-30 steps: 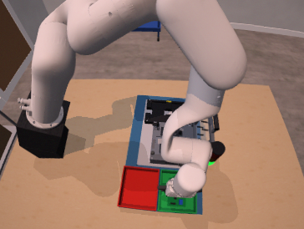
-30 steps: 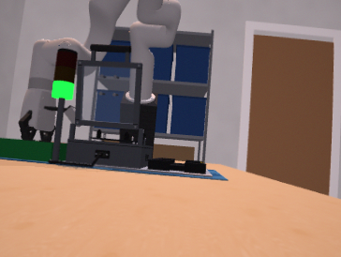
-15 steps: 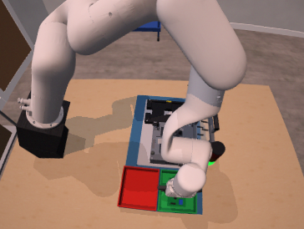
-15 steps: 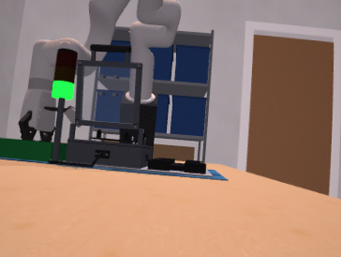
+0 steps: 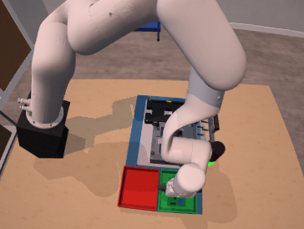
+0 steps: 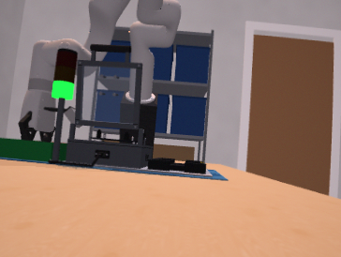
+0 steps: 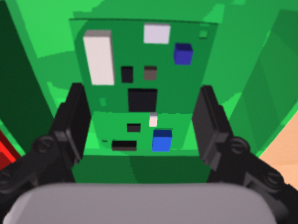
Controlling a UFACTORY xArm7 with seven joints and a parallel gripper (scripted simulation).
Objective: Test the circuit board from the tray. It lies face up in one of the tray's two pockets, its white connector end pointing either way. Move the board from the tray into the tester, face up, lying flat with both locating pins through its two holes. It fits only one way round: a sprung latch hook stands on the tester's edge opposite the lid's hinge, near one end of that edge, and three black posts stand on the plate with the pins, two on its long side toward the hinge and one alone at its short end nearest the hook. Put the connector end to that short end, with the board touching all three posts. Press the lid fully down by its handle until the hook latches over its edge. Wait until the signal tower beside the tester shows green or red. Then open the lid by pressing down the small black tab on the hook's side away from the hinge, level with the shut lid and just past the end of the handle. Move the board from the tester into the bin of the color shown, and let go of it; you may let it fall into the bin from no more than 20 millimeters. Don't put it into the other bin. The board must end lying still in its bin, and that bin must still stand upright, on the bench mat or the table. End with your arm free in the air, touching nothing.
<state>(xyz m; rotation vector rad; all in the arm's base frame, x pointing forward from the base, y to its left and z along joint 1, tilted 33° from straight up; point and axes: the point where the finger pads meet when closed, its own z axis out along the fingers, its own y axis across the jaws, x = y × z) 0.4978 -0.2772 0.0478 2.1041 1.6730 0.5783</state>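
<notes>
Right now my hand is 1 cm above the green bin. Also, from my hand: red bin: 15 cm behind, 4 cm to the left, 1 cm below; tester's plate: 1 cm ahead, 21 cm to the left, 5 cm above; green circuit board: 1 cm below.
</notes>
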